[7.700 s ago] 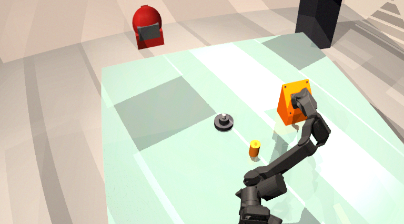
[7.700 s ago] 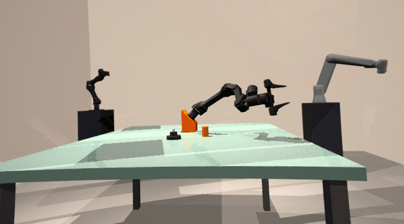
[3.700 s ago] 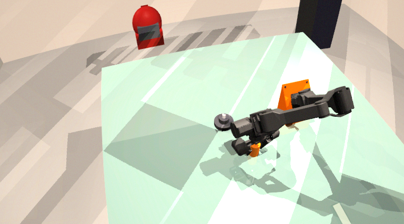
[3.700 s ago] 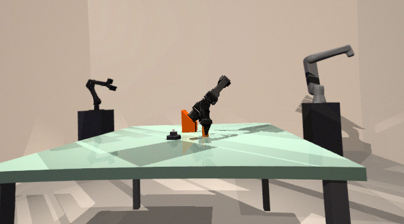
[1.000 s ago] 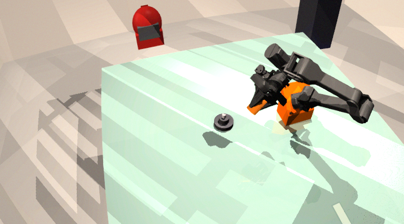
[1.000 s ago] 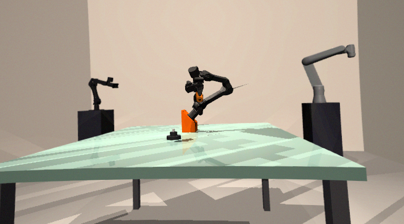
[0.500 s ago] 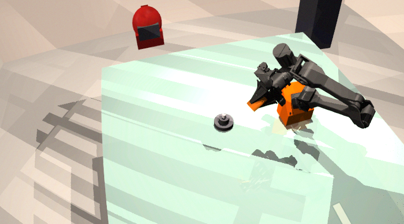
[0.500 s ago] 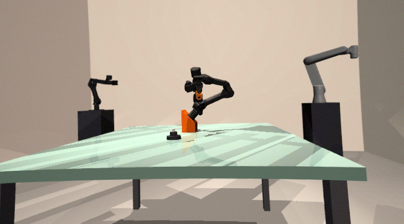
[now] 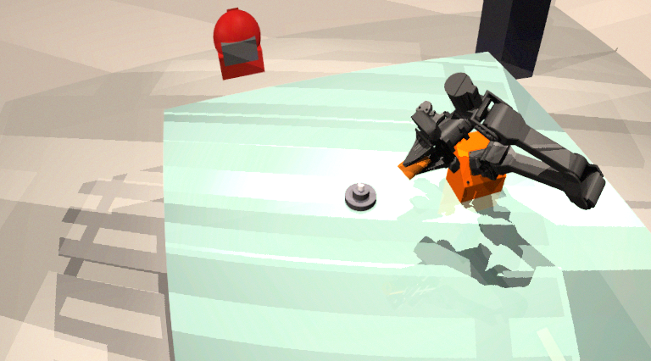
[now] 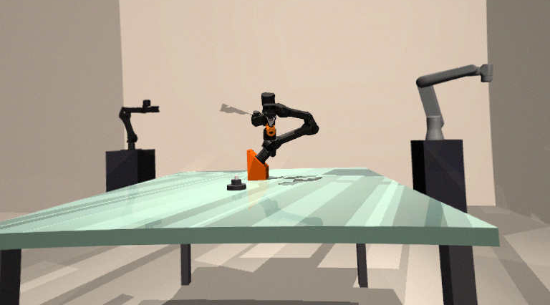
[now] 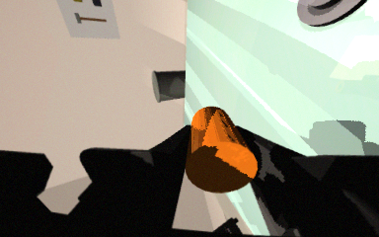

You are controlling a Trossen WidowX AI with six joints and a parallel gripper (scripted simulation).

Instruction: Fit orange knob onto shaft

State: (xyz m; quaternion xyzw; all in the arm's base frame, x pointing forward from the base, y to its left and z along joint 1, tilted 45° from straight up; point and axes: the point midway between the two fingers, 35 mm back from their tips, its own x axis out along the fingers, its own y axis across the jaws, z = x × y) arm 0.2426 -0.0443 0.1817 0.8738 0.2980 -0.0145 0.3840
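Right now the pedestal is 22 cm below my gripper tip, 15 cm to the right of it and 5 cm ahead of it. Also, from my gripper tip: orange knob 3 cm behind, 2 cm above, 1 cm to the right.
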